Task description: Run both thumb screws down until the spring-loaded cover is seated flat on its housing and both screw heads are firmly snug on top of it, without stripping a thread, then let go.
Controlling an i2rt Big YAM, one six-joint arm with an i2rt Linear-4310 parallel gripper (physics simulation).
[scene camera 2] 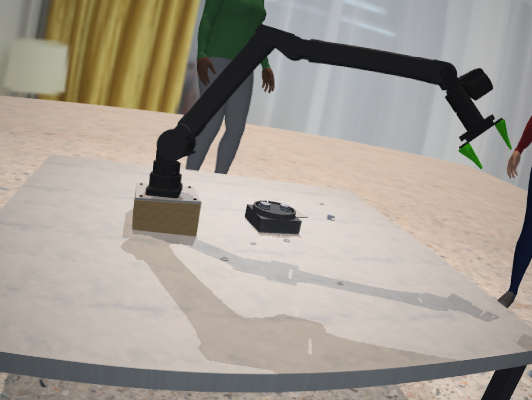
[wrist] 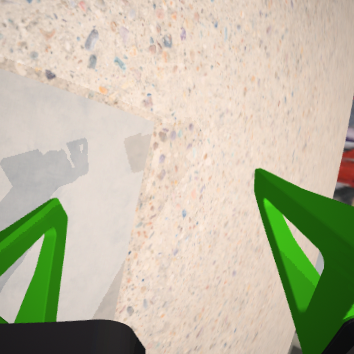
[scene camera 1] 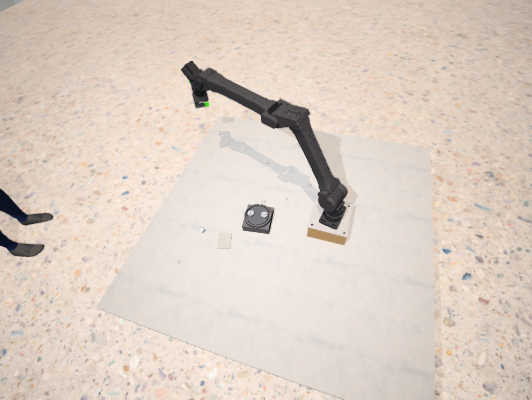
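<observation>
The black square housing sits on the table, with the round dark cover on top. Two pale screw heads show on the cover, one screw head on the left and another screw head on the right. Whether the cover is flat and the heads touch it is too small to tell. My gripper is open and empty, with green fingers spread wide. It hangs high and well away from the housing, angled downward. The housing does not show in the wrist view.
A thin pale square and a small grey part lie near the housing. Small rings, such as one ring and another ring, lie on the table. The arm stands on a wooden block.
</observation>
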